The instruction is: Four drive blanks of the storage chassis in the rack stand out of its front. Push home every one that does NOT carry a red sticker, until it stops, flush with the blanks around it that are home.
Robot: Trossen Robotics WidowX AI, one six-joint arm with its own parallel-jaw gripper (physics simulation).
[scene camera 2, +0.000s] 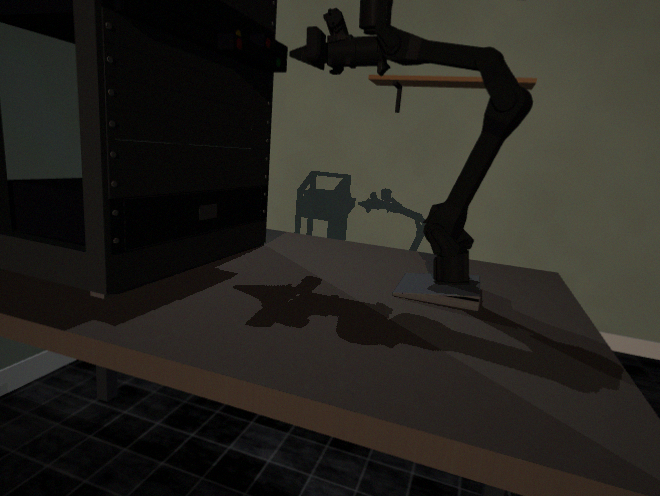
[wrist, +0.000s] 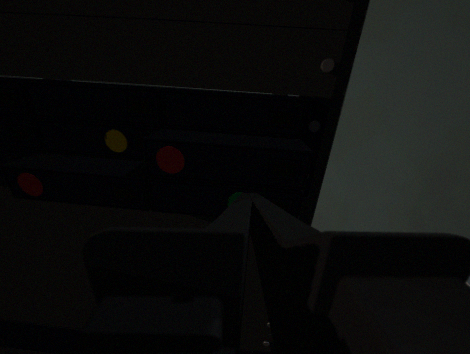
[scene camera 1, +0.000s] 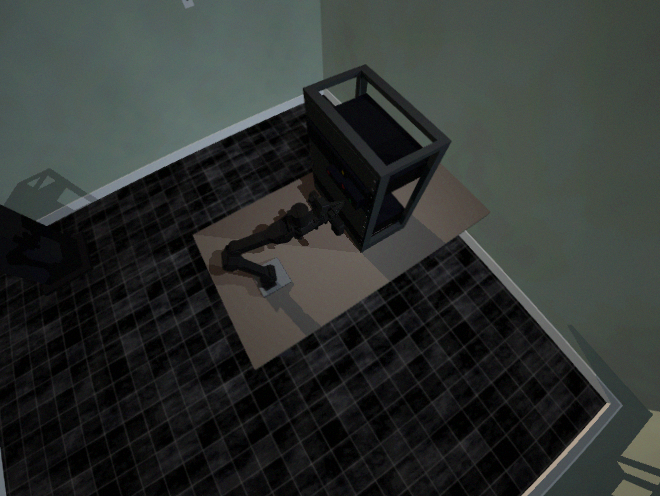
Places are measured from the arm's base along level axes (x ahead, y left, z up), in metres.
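Where they show: gripper, fingertip midpoint: (scene camera 2: 289,54) (wrist: 248,200) (scene camera 1: 345,201); arm's base at its link origin: (scene camera 2: 452,280) (scene camera 1: 268,282).
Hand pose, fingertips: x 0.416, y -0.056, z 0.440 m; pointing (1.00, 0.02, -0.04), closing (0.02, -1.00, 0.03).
Observation:
Things, the pixels of their top centre, and the offset from my fingertips. Level surfaces: height alone.
- green sticker at its top centre: (wrist: 242,192) 0.009 m down, 0.026 m ahead, 0.003 m left
- yellow sticker at its top centre: (wrist: 114,129) 0.020 m up, 0.067 m ahead, 0.109 m left
- table at its surface level: 0.461 m down
My gripper (scene camera 1: 343,202) (scene camera 2: 291,53) (wrist: 248,200) is shut and empty, its pointed tips toward the dark storage chassis in the rack (scene camera 1: 344,131) (scene camera 2: 93,160). In the wrist view a lower-right blank carries a green sticker (wrist: 235,198), partly hidden by the tips; this sticker (scene camera 2: 277,62) also shows in scene camera 2, on a block standing out, with a small gap before the tips. Above it, a blank with a red sticker (wrist: 170,160) stands out. At lower left, another blank with a red sticker (wrist: 30,184) stands out. A yellow sticker (wrist: 116,141) is on an upper blank that looks about flush.
The rack stands on the table (scene camera 1: 320,277) (scene camera 2: 266,368). The arm's base plate (scene camera 1: 285,277) (scene camera 2: 410,288) lies in front of it. A wooden wall shelf (scene camera 2: 437,81) is behind the arm. A dark object (scene camera 1: 42,256) stands at the far left. The chassis front is very dark.

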